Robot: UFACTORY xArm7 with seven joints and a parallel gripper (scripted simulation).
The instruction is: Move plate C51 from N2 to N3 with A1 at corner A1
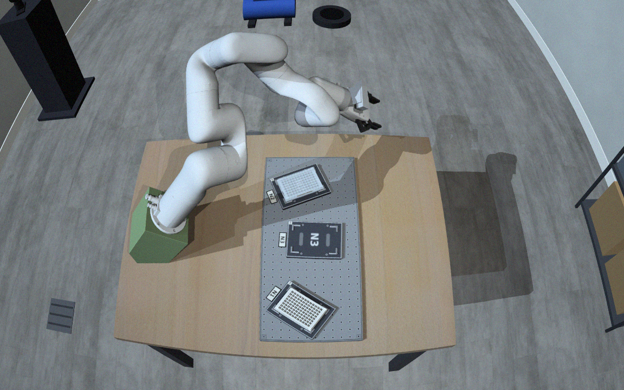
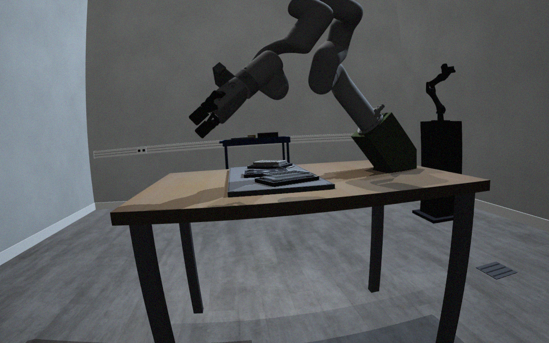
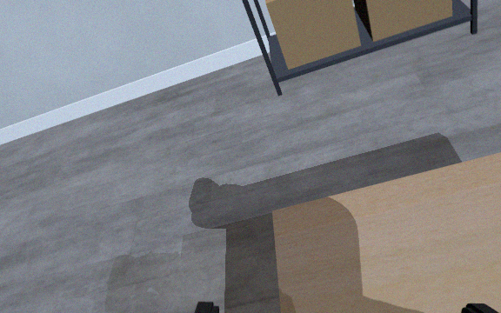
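Right now my hand is 240 mm past the plate, 170 mm to the left of it and 170 mm above it. Also, from my hand: nest N1 (600 mm to the right, 220 mm behind, 180 mm below); then nest N2 (240 mm behind, 180 mm below, 170 mm to the right); then nest N3 base (370 mm to the right, 180 mm below, 180 mm behind).
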